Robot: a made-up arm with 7 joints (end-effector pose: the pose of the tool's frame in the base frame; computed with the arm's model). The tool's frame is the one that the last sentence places. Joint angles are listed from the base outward.
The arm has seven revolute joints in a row. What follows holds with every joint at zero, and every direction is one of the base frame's.
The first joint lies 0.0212 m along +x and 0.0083 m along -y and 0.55 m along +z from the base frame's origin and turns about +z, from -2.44 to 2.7 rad.
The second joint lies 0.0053 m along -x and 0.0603 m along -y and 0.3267 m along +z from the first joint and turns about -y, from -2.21 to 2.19 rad.
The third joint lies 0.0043 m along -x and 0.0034 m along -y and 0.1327 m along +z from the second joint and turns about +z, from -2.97 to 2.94 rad.
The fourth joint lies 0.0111 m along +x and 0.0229 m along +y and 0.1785 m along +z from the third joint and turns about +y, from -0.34 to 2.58 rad.
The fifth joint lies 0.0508 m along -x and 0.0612 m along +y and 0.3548 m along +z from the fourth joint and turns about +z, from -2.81 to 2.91 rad.
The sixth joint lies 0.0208 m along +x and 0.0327 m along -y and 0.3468 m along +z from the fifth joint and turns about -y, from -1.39 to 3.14 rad.
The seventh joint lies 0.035 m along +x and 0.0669 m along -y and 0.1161 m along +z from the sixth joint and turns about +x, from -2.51 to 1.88 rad.
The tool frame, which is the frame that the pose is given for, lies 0.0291 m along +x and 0.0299 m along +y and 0.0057 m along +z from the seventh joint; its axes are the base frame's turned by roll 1.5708, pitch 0 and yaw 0 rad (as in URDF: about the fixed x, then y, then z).
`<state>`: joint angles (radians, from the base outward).
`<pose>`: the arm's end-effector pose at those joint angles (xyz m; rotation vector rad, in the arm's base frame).
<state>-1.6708 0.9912 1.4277 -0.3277 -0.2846 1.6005 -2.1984</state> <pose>-0.3271 0.8902 1.3717 -1.4486 -2.1290 -0.0536</pose>
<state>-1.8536 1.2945 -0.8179 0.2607 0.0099 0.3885 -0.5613</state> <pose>0.1066 1.0404 1.3250 -0.6102 -2.2030 -1.0615</pose>
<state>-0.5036 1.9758 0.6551 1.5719 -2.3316 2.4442 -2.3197</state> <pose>-0.1749 0.7083 1.0931 1.6285 0.1900 0.7597</pose>
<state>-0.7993 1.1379 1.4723 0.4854 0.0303 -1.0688 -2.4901</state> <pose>-0.2764 0.7864 1.3078 -2.0540 1.0600 0.1475</pose>
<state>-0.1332 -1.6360 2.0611 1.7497 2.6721 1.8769 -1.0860</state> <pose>0.2311 0.4874 1.3159 -0.8369 -1.6155 1.1136</pose>
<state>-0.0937 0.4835 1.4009 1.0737 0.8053 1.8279 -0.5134</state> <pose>-0.1464 0.5572 1.5797 1.6025 0.4743 1.6968</pose>
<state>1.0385 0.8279 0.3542 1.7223 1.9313 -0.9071 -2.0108</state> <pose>-0.2113 0.4020 1.4358 0.8523 -0.6363 -2.4074</pose>
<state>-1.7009 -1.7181 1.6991 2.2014 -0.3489 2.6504 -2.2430</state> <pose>0.5733 -0.1458 0.9566 0.7766 -0.6009 -0.4116</pose>
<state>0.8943 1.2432 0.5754 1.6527 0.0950 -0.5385 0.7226</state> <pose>-0.2330 0.2827 1.5364 1.1244 1.0013 -0.2332</pose>
